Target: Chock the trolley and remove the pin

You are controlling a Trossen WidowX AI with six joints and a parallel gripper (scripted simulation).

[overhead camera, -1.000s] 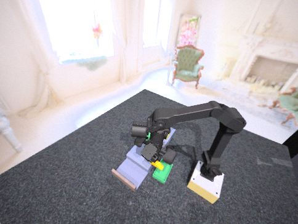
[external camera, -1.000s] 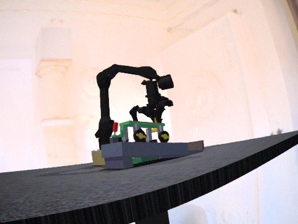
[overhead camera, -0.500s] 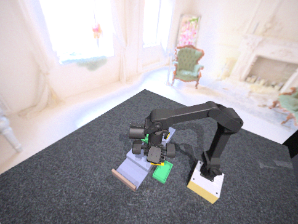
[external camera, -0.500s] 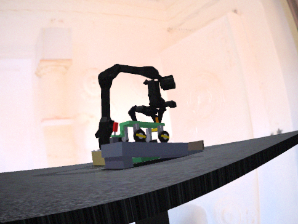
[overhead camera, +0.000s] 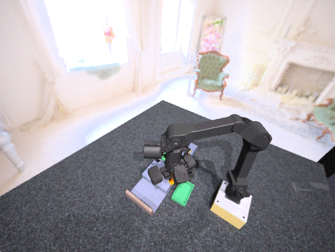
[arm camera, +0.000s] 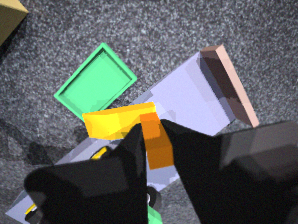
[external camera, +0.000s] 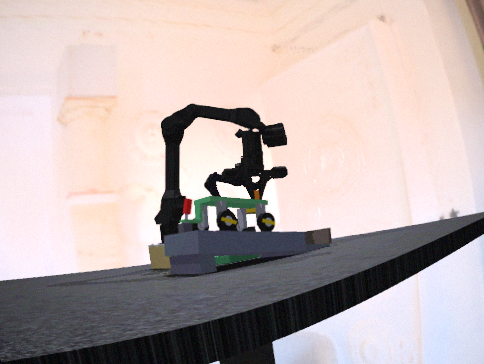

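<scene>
The yellow chock is 1 cm behind my gripper tip, 2 cm to the right of it and 1 cm below it. Also, from my gripper tip: green trolley: 7 cm ahead, 17 cm to the right, 4 cm below; brown end stop: 10 cm ahead, 10 cm to the left, 12 cm below; green tray: 5 cm behind, 6 cm to the right, 16 cm below.
</scene>
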